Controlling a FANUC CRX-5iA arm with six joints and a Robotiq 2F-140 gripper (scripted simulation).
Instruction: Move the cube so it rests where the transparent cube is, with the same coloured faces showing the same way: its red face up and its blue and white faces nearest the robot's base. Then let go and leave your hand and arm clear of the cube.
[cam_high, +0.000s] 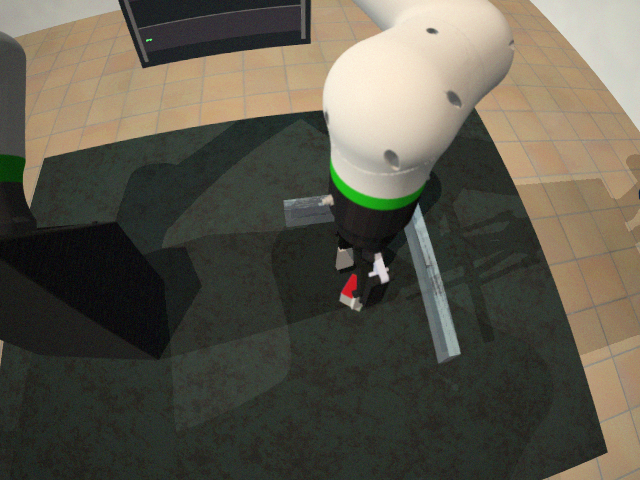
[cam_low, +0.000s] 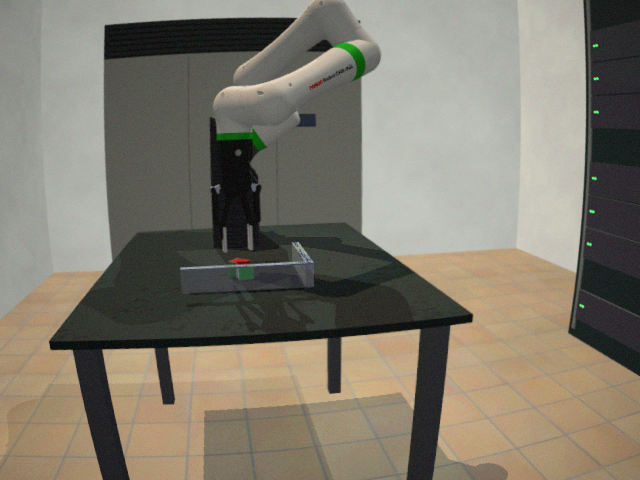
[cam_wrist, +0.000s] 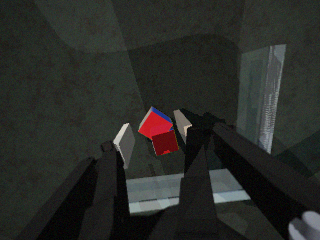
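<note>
Now: the transparent cube 7 cm below my hand and 1 cm ahead of it. The rest, counted from my hand: long wall: 14 cm ahead, 5 cm below, 2 cm to the left.
</note>
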